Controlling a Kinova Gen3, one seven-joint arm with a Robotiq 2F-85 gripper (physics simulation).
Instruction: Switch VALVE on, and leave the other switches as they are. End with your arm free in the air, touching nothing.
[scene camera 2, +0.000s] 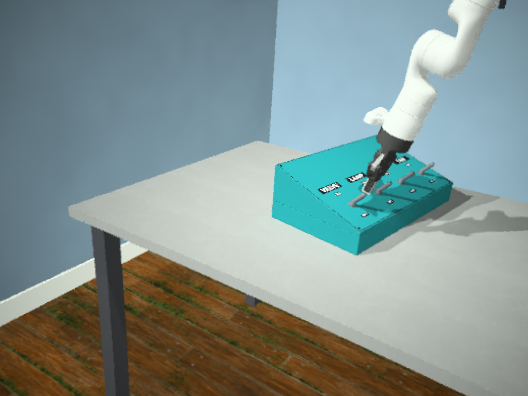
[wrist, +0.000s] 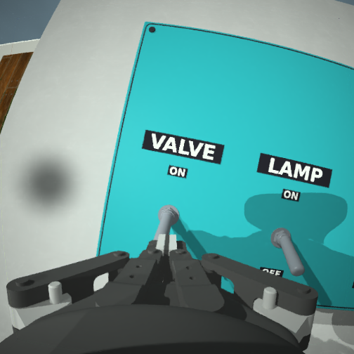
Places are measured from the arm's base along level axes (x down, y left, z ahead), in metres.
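Where they show: gripper, between the fingertips: (scene camera 2: 366, 192).
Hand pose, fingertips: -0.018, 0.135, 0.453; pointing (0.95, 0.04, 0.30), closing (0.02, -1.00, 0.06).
Note:
Each offset is from my fingertips to the top centre of the thing, as dx, dy, dz. "*": to the spot under its first point. Level surfaces: height alone.
The VALVE switch lever @[* +0.022, +0.010, +0.014] (scene camera 2: 357, 200) (wrist: 164, 227) is a grey rod leaning down toward its OFF side, away from the ON label (wrist: 177, 172). My gripper (scene camera 2: 367, 192) (wrist: 167, 245) is shut and empty. Its fingertips are right at the VALVE lever and hide the lever's free end and its OFF label in the wrist view. Whether they touch the lever I cannot tell. The LAMP lever @[* +0.021, -0.109, -0.003] (scene camera 2: 384, 188) (wrist: 290, 254) stands to the right, also leaning toward OFF.
The teal sloped switch box (scene camera 2: 315, 215) (wrist: 200, 85) stands on the grey table @[dx +0.125] (scene camera 2: 200, 200). Two more levers (scene camera 2: 406, 178) (scene camera 2: 426, 169) stand farther along the row, beyond LAMP. A blue wall (scene camera 2: 350, 65) is behind the table.

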